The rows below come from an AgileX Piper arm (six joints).
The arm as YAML. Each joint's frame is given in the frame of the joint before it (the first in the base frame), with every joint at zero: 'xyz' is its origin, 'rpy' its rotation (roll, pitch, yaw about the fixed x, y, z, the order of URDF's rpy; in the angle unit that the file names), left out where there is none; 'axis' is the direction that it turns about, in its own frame. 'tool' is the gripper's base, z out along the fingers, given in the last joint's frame.
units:
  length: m
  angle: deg
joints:
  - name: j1
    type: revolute
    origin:
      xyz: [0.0, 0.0, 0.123]
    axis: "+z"
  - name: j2
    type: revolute
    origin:
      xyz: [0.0, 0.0, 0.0]
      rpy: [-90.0, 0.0, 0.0]
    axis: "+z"
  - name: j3
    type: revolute
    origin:
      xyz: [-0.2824, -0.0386, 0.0]
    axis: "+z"
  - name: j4
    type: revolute
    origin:
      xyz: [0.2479, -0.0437, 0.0]
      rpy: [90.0, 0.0, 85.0]
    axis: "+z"
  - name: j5
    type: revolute
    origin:
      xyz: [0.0, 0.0, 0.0]
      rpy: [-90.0, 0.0, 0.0]
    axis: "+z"
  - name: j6
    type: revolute
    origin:
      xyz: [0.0, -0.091, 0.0]
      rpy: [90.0, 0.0, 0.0]
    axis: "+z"
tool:
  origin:
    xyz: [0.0, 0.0, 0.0]
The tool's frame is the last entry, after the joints.
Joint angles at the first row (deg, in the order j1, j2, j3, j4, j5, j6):
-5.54 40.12 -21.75 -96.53 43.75 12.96
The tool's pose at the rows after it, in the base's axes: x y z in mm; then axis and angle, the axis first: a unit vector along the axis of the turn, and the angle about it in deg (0 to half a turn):
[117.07 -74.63 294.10 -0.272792 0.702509 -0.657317 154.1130]
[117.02 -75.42 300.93 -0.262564 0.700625 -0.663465 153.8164]
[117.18 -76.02 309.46 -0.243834 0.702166 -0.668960 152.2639]
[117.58 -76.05 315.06 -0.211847 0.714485 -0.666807 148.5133]
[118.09 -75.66 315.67 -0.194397 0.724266 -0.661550 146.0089]
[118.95 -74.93 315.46 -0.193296 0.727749 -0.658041 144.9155]
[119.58 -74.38 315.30 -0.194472 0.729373 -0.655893 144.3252]
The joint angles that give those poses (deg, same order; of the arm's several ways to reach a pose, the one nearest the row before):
-5.54 40.12 -22.54 -96.53 44.15 11.47
-5.54 40.12 -23.76 -96.43 44.85 11.32
-5.54 40.12 -25.28 -96.43 45.37 12.61
-5.53 40.12 -26.30 -96.43 45.37 17.18
-5.53 40.12 -26.43 -96.43 44.98 20.45
-5.54 40.12 -26.43 -96.43 44.25 21.44
-5.54 40.12 -26.43 -96.43 43.71 21.84

